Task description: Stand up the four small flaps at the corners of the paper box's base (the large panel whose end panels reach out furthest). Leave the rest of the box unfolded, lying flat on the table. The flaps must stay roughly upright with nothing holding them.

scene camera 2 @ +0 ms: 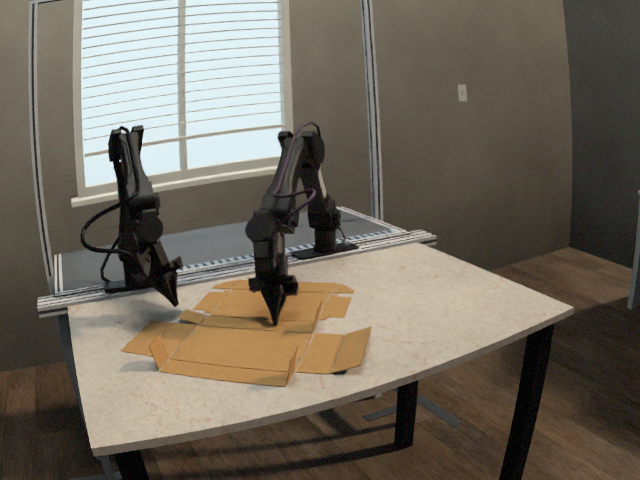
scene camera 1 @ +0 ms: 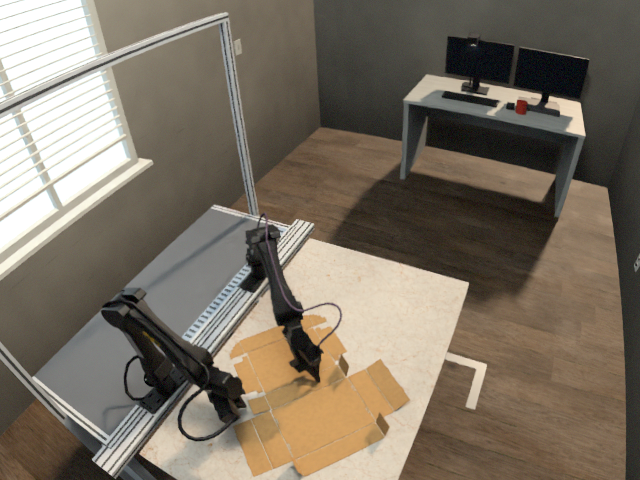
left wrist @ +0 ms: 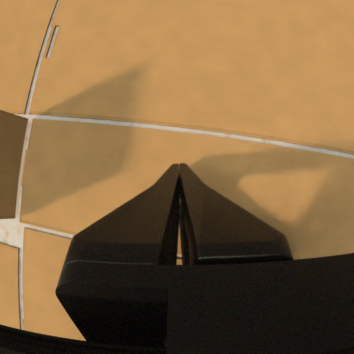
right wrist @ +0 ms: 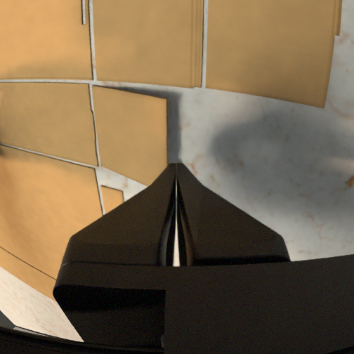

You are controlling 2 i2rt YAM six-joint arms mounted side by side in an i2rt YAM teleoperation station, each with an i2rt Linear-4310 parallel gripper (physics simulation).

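Seen in the pictures: left gripper, between the fingertips: (scene camera 2: 275, 325) (scene camera 1: 319, 382); right gripper, between the fingertips: (scene camera 2: 176, 305) (scene camera 1: 245, 405); left arm's base, origin of its link: (scene camera 2: 325, 252) (scene camera 1: 259, 275); right arm's base, origin of its link: (scene camera 2: 136, 285) (scene camera 1: 167, 388).
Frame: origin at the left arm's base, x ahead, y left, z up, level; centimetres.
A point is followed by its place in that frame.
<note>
The tan paper box's base panel (scene camera 1: 320, 415) {x 47.5, y -46.7, z 0.5 cm} (scene camera 2: 235, 347) {x 47.9, y -48.0, z 0.5 cm} lies flat. Three corner flaps stand up: one flap (scene camera 1: 343, 364) {x 47.7, y -28.9, z 3.6 cm} (scene camera 2: 317, 316) {x 48.0, y -29.1, z 3.2 cm} (left wrist: 11, 165) near the left gripper, another flap (scene camera 1: 382, 423) {x 65.9, y -44.1, z 3.8 cm} (scene camera 2: 292, 367) {x 65.5, y -43.8, z 2.8 cm} at the near right in scene camera 2, and a third flap (scene camera 2: 160, 353) {x 48.7, y -64.5, z 2.9 cm} at its near left. The fourth flap (scene camera 1: 259, 404) {x 29.1, y -51.1, z 1.1 cm} (scene camera 2: 191, 316) {x 29.0, y -51.5, z 1.2 cm} (right wrist: 132, 132) lies low, its outer edge slightly raised above its shadow. My right gripper (scene camera 1: 241, 405) {x 26.4, y -54.1, z 3.4 cm} (scene camera 2: 176, 304) {x 26.4, y -54.1, z 3.4 cm} (right wrist: 176, 174) is shut and empty beside that edge. My left gripper (scene camera 1: 318, 381) {x 42.4, y -36.4, z 0.9 cm} (scene camera 2: 275, 323) {x 42.4, y -36.4, z 0.9 cm} (left wrist: 178, 175) is shut and empty over the end panel between two flaps.
The box's other large panel (scene camera 1: 271, 364) {x 25.1, y -36.0, z 0.5 cm} (scene camera 2: 240, 303) {x 25.4, y -37.5, z 0.5 cm} lies toward the arm bases. A side panel (scene camera 1: 390, 384) {x 63.6, y -29.7, z 1.9 cm} (scene camera 2: 354, 348) {x 63.1, y -29.5, z 1.8 cm} tilts up at its outer end. The marble table top (scene camera 1: 392, 304) {x 53.7, y 3.7, z 0.4 cm} (scene camera 2: 439, 315) {x 58.4, y -4.2, z 0.4 cm} surrounds the cardboard. A metal rail (scene camera 1: 222, 322) {x -0.2, y -27.2, z 0.4 cm} runs along the arm bases.
</note>
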